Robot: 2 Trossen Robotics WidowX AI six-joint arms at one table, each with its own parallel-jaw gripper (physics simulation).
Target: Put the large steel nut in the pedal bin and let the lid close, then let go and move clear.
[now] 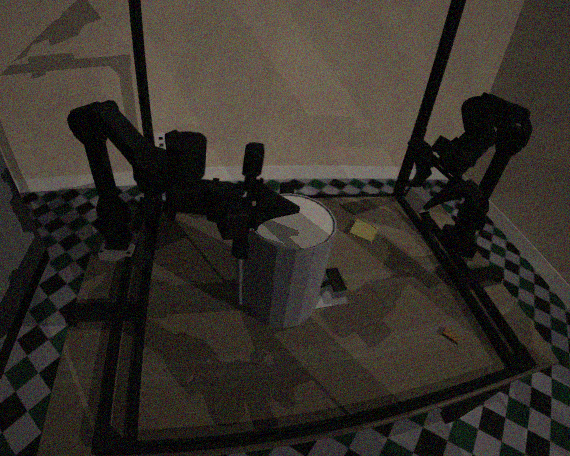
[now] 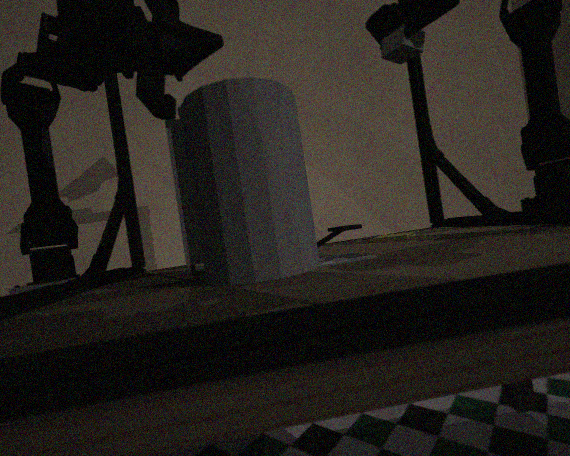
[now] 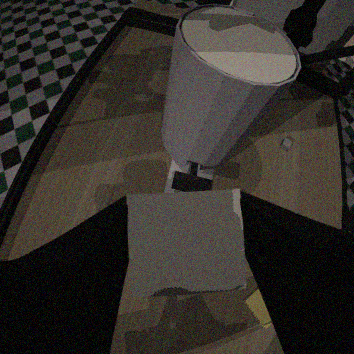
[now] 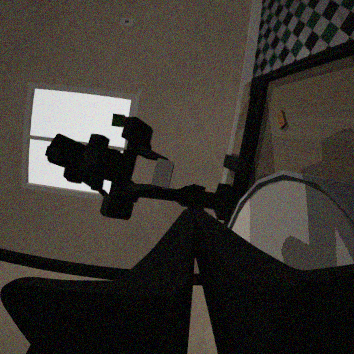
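Seen in the pictures: left gripper, between the fingertips: [image 1: 415, 200] [image 2: 393, 43] [image 3: 182, 202] [image 4: 163, 172]; right gripper, between the fingertips: [image 1: 299, 209] [image 2: 222, 40] [image 4: 192, 217]; left arm's base, origin of its link: [image 1: 461, 235] [image 2: 560, 194] [image 4: 217, 200]; right arm's base, origin of its link: [image 1: 119, 242] [image 2: 54, 280].
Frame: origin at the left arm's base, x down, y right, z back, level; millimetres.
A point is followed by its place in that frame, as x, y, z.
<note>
The grey pedal bin [image 1: 288, 276] @[-135, -400, -543] [image 2: 251, 181] @[-77, -396, -524] [image 3: 211, 105] @[-153, -301, -470] stands in the middle of the table with its pale lid [image 1: 310, 217] @[-204, -302, -520] [image 3: 242, 53] @[-204, -303, -522] [image 4: 277, 218] @[-204, -359, -522] down. Its black pedal [image 1: 335, 278] @[-4, -268, -430] [image 2: 339, 230] @[1, -300, -433] [image 3: 191, 180] @[-4, -272, -432] sticks out at the base. My left gripper [image 1: 421, 167] [image 2: 401, 36] @[-261, -266, -317] [image 3: 182, 202] @[-261, -266, -317] is shut on the large steel nut [image 3: 184, 239] @[-274, -257, -302] [image 2: 396, 45] @[-252, -275, -316] [image 4: 163, 173] @[-261, -267, -321], a grey block, and holds it high and well to the side of the bin. My right gripper [image 1: 294, 209] @[-271, -372, -543] [image 2: 215, 44] @[-271, -372, -543] [image 4: 192, 217] @[-271, -372, -543] is shut and empty, with its tip just over the lid's back edge.
A yellow pad [image 1: 365, 230] @[37, -12, -329] [image 3: 258, 309] @[38, -24, -309] lies behind the bin. A small orange piece [image 1: 451, 335] @[40, -366, -114] [image 4: 281, 119] @[40, -364, -120] lies near the right edge. A small grey cube [image 3: 286, 142] @[33, -132, -672] lies beside the bin. Black frame posts [image 1: 432, 90] @[-379, 219, -189] ring the table.
</note>
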